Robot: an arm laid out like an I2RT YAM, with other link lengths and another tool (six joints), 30 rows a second.
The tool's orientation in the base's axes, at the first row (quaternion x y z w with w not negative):
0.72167 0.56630 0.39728 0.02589
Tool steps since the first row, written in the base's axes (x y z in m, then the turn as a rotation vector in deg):
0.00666 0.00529 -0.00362 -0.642 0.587 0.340
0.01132 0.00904 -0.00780 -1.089 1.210 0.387
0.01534 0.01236 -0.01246 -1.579 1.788 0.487
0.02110 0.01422 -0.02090 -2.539 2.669 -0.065
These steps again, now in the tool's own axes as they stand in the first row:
0.00275 0.00165 0.00867 0.649 -0.556 -0.377
0.00382 0.00199 0.01588 1.178 -1.111 -0.421
0.00424 0.00173 0.02286 1.695 -1.660 -0.547
0.00145 0.00155 0.03286 2.092 -3.008 -0.385

